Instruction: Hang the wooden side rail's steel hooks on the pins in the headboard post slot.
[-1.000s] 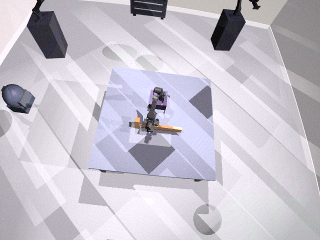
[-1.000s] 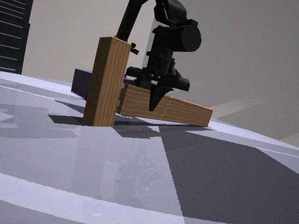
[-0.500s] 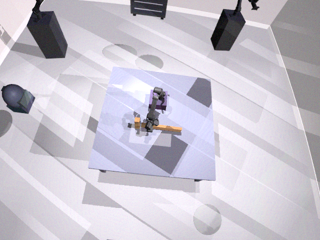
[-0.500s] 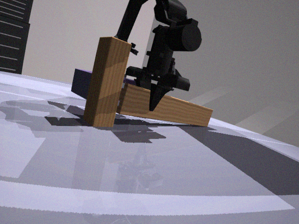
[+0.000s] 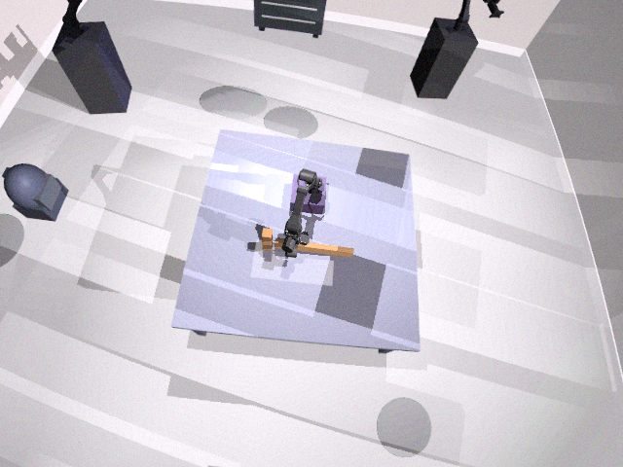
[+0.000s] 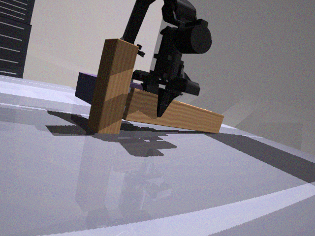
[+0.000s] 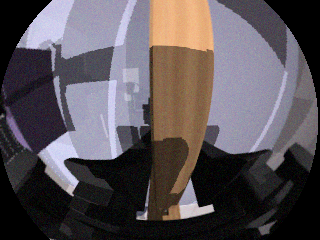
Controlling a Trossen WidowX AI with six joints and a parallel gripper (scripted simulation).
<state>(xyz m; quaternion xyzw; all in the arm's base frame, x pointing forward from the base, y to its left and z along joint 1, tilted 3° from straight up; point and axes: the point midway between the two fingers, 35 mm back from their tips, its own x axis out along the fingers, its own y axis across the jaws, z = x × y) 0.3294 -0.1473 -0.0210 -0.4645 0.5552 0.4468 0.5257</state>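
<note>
Now: the wooden headboard post 2 cm behind my gripper tip, 13 cm to the right of it and 4 cm above it.
</note>
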